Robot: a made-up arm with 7 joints. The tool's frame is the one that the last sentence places.
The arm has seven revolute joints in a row. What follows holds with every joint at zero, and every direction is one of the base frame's. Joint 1 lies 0.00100 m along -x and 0.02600 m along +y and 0.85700 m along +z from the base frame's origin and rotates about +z. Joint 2 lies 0.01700 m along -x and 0.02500 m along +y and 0.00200 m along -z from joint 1 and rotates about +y. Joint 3 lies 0.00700 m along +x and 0.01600 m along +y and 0.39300 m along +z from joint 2 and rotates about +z. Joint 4 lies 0.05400 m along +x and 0.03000 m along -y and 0.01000 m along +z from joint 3 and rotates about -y. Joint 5 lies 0.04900 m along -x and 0.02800 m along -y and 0.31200 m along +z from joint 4 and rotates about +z. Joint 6 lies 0.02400 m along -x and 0.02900 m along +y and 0.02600 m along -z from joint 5 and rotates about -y. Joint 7 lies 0.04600 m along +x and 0.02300 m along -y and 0.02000 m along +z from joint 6 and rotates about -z. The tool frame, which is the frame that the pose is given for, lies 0.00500 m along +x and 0.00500 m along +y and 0.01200 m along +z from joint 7; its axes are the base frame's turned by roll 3.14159, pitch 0.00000 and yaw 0.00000 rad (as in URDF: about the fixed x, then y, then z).
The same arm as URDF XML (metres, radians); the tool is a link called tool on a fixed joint. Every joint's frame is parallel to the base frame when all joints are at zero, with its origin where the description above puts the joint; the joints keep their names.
<robot name="arm">
<joint name="tool_joint" type="fixed"><parent link="link7"/><child link="tool"/><origin xyz="0.005 0.005 0.012" rpy="3.1416 0 0"/></joint>
<joint name="joint 7" type="continuous"><parent link="link6"/><child link="link7"/><origin xyz="0.046 -0.023 0.02" rpy="0 0 0"/><axis xyz="0 0 -1"/></joint>
<joint name="joint 6" type="continuous"><parent link="link5"/><child link="link6"/><origin xyz="-0.024 0.029 -0.026" rpy="0 0 0"/><axis xyz="0 -1 0"/></joint>
<joint name="joint 5" type="continuous"><parent link="link4"/><child link="link5"/><origin xyz="-0.049 -0.028 0.312" rpy="0 0 0"/><axis xyz="0 0 1"/></joint>
<joint name="joint 4" type="continuous"><parent link="link3"/><child link="link4"/><origin xyz="0.054 -0.03 0.01" rpy="0 0 0"/><axis xyz="0 -1 0"/></joint>
<joint name="joint 3" type="continuous"><parent link="link2"/><child link="link3"/><origin xyz="0.007 0.016 0.393" rpy="0 0 0"/><axis xyz="0 0 1"/></joint>
<joint name="joint 2" type="continuous"><parent link="link1"/><child link="link2"/><origin xyz="-0.017 0.025 -0.002" rpy="0 0 0"/><axis xyz="0 1 0"/></joint>
<joint name="joint 1" type="continuous"><parent link="base"/><child link="link1"/><origin xyz="-0.001 0.026 0.857" rpy="0 0 0"/><axis xyz="0 0 1"/></joint>
<link name="base"/>
<link name="link1"/>
<link name="link2"/>
<link name="link3"/>
<link name="link4"/>
<link name="link5"/>
<link name="link6"/>
<link name="link7"/>
<link name="tool"/>
</robot>

